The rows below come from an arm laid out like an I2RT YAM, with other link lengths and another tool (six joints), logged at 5 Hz.
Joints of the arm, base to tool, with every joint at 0 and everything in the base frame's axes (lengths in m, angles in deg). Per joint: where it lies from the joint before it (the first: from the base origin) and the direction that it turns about. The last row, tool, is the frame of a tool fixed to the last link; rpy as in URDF.
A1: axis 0 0 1 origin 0 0 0.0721
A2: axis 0 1 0 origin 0.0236 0.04 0.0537
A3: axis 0 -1 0 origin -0.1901 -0.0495 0
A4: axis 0 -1 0 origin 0.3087 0.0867 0.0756
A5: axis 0 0 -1 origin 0.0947 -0.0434 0.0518
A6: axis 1 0 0 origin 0.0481 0 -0.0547
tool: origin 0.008 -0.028 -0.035 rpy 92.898 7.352 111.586
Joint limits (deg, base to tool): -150..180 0..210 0..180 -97..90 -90..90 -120..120
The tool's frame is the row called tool.
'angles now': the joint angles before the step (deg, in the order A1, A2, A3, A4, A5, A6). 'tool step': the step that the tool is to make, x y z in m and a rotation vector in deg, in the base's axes. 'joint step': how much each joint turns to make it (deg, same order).
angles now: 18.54 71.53 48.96 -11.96 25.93 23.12
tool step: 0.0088 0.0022 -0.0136 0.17 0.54 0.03
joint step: -0.17 4.06 1.06 2.47 -0.35 0.18
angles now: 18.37 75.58 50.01 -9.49 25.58 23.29
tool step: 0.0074 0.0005 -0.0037 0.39 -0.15 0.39
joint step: -0.35 2.29 1.22 1.40 -0.80 -0.18
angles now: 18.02 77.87 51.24 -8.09 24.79 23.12
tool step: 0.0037 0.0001 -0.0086 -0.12 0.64 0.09
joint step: -0.18 2.11 0.45 1.05 -0.27 -0.09
